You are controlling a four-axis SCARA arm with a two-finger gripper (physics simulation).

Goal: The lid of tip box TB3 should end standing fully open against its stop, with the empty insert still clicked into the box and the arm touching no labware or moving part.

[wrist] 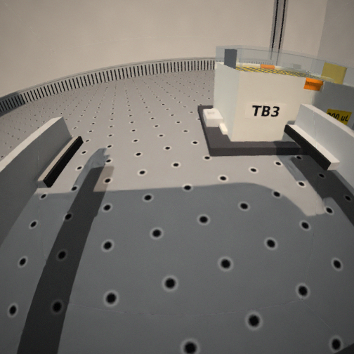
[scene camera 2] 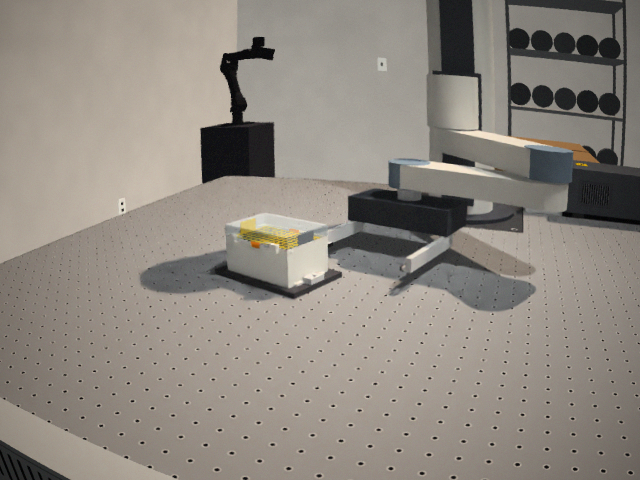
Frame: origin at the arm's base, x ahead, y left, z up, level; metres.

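Where they show: gripper, fingertip midpoint: (scene camera 2: 355, 254).
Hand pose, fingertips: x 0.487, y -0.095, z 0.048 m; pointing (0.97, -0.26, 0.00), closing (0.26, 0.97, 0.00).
After its pixels a point has its place.
Tip box TB3 (scene camera 2: 258, 260) @[x 0.557, y -0.212, z 0.049 m] (wrist: 265, 120) is a white box standing upright on a black base plate (scene camera 2: 253, 279) @[x 0.559, y -0.221, z 0.021 m] (wrist: 255, 149). Its clear lid (scene camera 2: 264, 219) @[x 0.496, y -0.232, z 0.090 m] (wrist: 260, 55) lies over the top and looks closed. Under it shows the yellow gridded insert (scene camera 2: 271, 235) @[x 0.505, y -0.216, z 0.070 m] (wrist: 280, 71), sitting level in the box. An orange tab (scene camera 2: 255, 244) @[x 0.555, y -0.217, z 0.071 m] (wrist: 313, 84) is on the box's upper edge. My gripper (scene camera 2: 367, 251) @[x 0.487, y -0.095, z 0.048 m] (wrist: 184, 117) is open and empty, low over the table beside the box. One fingertip is hidden behind the box in the scene view; whether it touches cannot be told.
A small white block (scene camera 2: 313, 279) @[x 0.547, y -0.136, z 0.027 m] (wrist: 212, 117) sits on the base plate's edge. The perforated table (scene camera 2: 361, 387) @[x 0.773, y 0.002, z 0.013 m] (wrist: 170, 260) has a slotted rim (wrist: 150, 68). A dark small arm (scene camera 2: 235, 87) on a black pedestal (scene camera 2: 235, 152) and a dark equipment box (scene camera 2: 610, 191) @[x -0.034, y 0.368, z 0.085 m] stand farther back.
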